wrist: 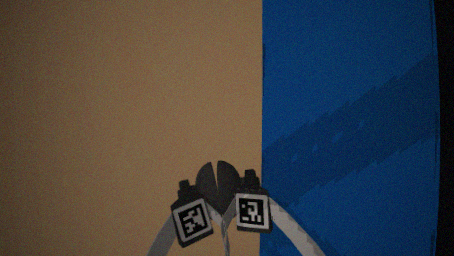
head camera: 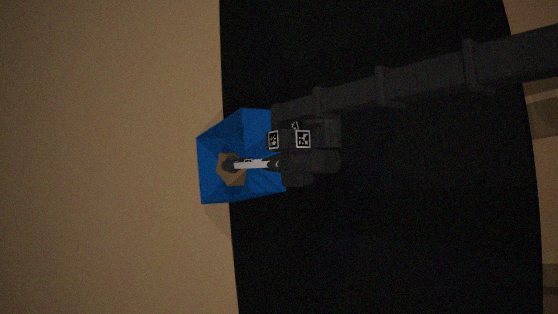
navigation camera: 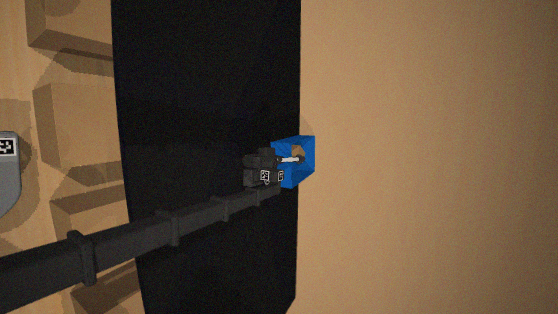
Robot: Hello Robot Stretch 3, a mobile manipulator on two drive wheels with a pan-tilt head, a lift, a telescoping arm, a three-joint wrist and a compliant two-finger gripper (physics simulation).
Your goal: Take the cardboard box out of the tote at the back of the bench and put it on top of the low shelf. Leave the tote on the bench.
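Places are measured from the robot's base along level axes (x back, y down, z right), in metres.
Where they show: gripper, fingertip midpoint: [head camera: 226, 164] [navigation camera: 301, 159].
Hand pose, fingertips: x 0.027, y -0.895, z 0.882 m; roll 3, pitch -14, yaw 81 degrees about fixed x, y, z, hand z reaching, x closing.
Observation:
Things, the pixels of their centre, and the offset from my fingertips. Level surfaces: height alone.
- blue tote, body centre: [head camera: 235, 161] [navigation camera: 295, 158] dz +0.118, dx +0.013, dy +0.083 m
- black bench, surface height: dy +0.133 m
- brown cardboard box, body centre: [head camera: 231, 168] [navigation camera: 297, 153] dz +0.190, dx -0.006, dy +0.105 m
The blue tote [head camera: 256, 125] [navigation camera: 291, 175] [wrist: 350, 65] stands at the far edge of the black bench [head camera: 400, 225] [navigation camera: 210, 75]. The brown cardboard box [head camera: 237, 180] [navigation camera: 298, 149] is inside it, partly covered by the fingers in the head view. It does not show in the wrist view. My gripper [head camera: 230, 165] [navigation camera: 300, 159] [wrist: 218, 180] is shut and empty, its two dark pads together. In the head and navigation views its tips overlap the box. In the wrist view they are beside the tote's blue wall. I cannot make out the low shelf.
My dark arm [head camera: 420, 72] [navigation camera: 200, 215] reaches across the bench. Several tan block shapes, one of them a large block [navigation camera: 85, 125], lie along the bench's near side. A grey robot part with a marker [navigation camera: 7, 170] shows at the left edge of the navigation view.

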